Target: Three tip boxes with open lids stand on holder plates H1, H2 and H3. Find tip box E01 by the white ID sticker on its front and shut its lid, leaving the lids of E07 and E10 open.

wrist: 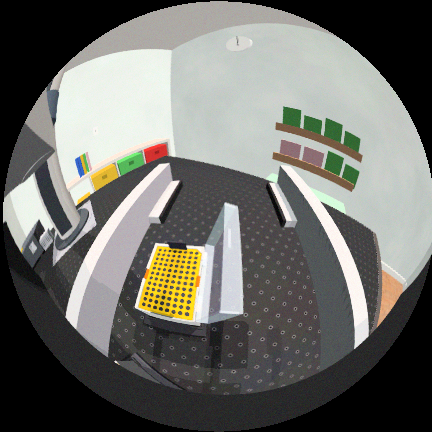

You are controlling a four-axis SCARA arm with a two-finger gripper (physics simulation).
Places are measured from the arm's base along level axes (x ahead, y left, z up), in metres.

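Pixels of known places: gripper, fingertip midpoint: (223, 172); arm's base, origin of the base link: (71, 229).
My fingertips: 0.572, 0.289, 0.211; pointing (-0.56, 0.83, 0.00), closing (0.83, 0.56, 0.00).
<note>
Ahead of a thing's pixels: the offset from my fingertips to its top centre, as dx, dy, dz. "spot": to the spot under its first point. Level surfaces: height alone.
A white tip box with a yellow perforated rack @[-0.047, -0.061, -0.124] (172, 282) stands left of centre below my gripper, on a dark holder plate @[spot: -0.004, -0.114, -0.191] (175, 326). Its clear lid @[+0.007, -0.023, -0.045] (232, 265) is open and stands upright along the box's right side. Orange tabs show on two sides of the box and a black catch at its far edge. No ID sticker can be read, so I cannot tell which box it is. My gripper (223, 172) is shut as far as it goes, with a gap left between its fingertips and nothing held. The lid's far end shows in line with that gap. The other two tip boxes cannot be made out.
The dark perforated deck @[dz -0.198] (280, 300) lies below. A pale column on a round base (62, 205) stands at the left, with a dark device (32, 246) beside it. Part of a grey object @[spot: +0.036, -0.216, -0.191] (155, 372) shows at the lower edge. Wall shelves (320, 135) are far back right.
</note>
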